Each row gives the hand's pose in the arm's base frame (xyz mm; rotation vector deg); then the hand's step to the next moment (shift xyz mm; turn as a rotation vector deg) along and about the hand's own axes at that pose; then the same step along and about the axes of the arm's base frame.
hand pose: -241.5 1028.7 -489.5 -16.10 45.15 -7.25
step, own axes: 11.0 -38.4 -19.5 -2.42 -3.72 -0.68
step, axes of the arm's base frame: -6.5 -43.0 -9.2 -2.21 -3.17 2.29
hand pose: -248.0 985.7 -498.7 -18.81 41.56 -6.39
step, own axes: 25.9 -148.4 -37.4 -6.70 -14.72 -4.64
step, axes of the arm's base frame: -3.7 -155.0 6.8 -7.90 -13.64 5.88
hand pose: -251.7 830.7 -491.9 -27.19 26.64 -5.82
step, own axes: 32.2 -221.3 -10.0 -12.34 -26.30 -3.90
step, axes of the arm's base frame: 26.8 -206.8 81.3 -12.45 -22.47 14.12
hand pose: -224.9 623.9 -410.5 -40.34 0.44 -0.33
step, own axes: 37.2 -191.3 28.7 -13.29 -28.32 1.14
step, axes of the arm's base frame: 36.9 -127.5 145.5 -13.36 -20.74 19.27
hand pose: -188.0 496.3 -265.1 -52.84 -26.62 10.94
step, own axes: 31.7 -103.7 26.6 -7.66 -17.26 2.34
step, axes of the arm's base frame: 11.8 -31.4 106.5 -8.51 -11.30 12.72
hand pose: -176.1 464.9 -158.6 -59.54 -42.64 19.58
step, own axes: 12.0 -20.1 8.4 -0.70 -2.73 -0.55
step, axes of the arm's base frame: 1.0 2.8 24.7 -0.34 -2.09 1.94
